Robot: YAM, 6 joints.
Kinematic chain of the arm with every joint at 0, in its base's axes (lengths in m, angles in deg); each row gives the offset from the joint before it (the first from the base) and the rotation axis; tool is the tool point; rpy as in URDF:
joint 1: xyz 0 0 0.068 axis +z
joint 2: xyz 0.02 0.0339 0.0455 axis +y
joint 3: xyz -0.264 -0.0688 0 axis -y
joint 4: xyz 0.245 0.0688 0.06 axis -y
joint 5: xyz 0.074 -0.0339 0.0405 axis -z
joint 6: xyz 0.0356 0 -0.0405 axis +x
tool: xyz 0 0 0 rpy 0 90 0
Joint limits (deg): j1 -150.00..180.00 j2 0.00..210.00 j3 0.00..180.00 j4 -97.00..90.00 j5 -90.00..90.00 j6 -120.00..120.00
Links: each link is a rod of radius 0.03 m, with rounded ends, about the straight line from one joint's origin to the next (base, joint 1, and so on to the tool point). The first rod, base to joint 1, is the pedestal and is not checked.
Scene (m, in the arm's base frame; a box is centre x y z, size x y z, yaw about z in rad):
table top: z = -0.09
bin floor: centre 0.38 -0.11 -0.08 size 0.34 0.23 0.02 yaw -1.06
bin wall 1: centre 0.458 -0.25 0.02 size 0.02 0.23 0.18 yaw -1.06
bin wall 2: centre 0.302 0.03 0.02 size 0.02 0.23 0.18 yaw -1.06
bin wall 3: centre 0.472 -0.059 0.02 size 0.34 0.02 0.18 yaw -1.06
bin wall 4: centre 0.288 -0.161 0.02 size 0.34 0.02 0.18 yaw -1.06
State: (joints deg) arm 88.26 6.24 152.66 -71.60 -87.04 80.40
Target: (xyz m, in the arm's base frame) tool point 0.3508 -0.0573 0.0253
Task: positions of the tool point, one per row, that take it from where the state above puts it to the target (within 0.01 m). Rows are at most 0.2 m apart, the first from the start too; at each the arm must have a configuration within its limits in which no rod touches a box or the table.
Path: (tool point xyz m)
1: -0.1280 -0.3500 0.4314
2: -0.1456 -0.2030 0.5238
3: -0.0945 -0.0567 0.5693
4: 0.0113 0.0522 0.5656
5: 0.1415 0.1007 0.5162
6: 0.2595 0.0856 0.4307
7: 0.3344 0.0233 0.3224
8: 0.3508 -0.0573 0.2071
9: 0.3625 -0.0604 0.1160
10: 0.3508 -0.0573 0.0253

